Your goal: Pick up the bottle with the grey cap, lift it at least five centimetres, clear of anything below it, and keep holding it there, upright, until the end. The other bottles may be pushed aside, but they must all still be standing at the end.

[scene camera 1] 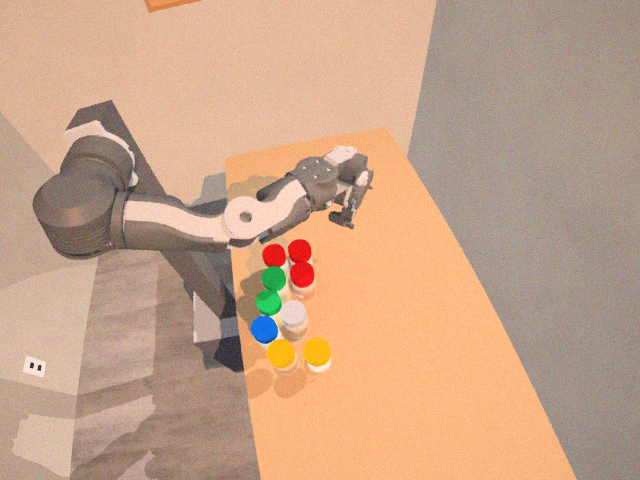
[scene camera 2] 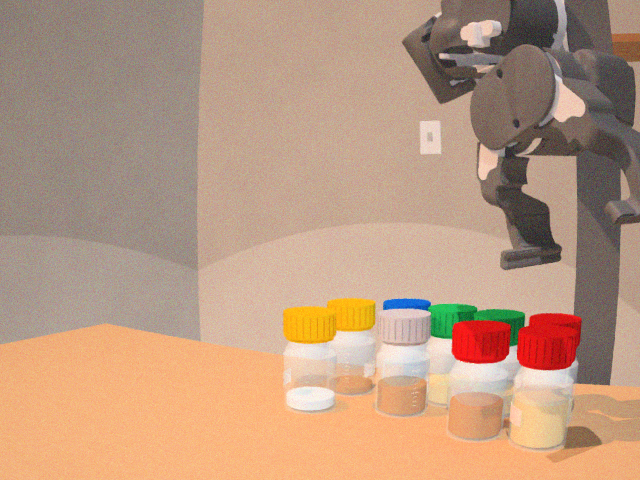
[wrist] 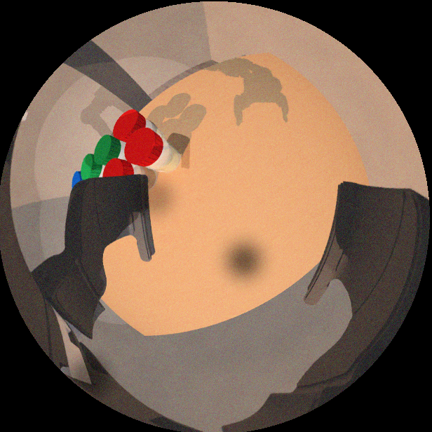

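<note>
The bottle with the grey cap (scene camera 1: 294, 314) (scene camera 2: 402, 356) stands upright on the table, with brown contents. It stands in front of a green-capped and the blue-capped bottle in scene camera 2's view, and between the red-capped and yellow-capped bottles in scene camera 1's view. It does not show in the wrist view. My gripper (scene camera 1: 353, 199) (scene camera 2: 576, 234) (wrist: 223, 230) is open and empty, its fingers wide apart. It hangs above the table, higher than the caps, beyond the red-capped end of the group and away from the grey-capped bottle.
Red-capped bottles (scene camera 1: 301, 274) (scene camera 2: 480, 342) (wrist: 144, 147), green-capped bottles (scene camera 1: 273, 279) (scene camera 2: 452, 320) (wrist: 107, 149), a blue-capped bottle (scene camera 1: 264, 329) (scene camera 2: 406, 303) and yellow-capped bottles (scene camera 1: 316, 353) (scene camera 2: 309, 324) stand upright around the grey-capped one, near an edge of the table (scene camera 1: 403, 361) (scene camera 2: 129, 403) (wrist: 240, 200).
</note>
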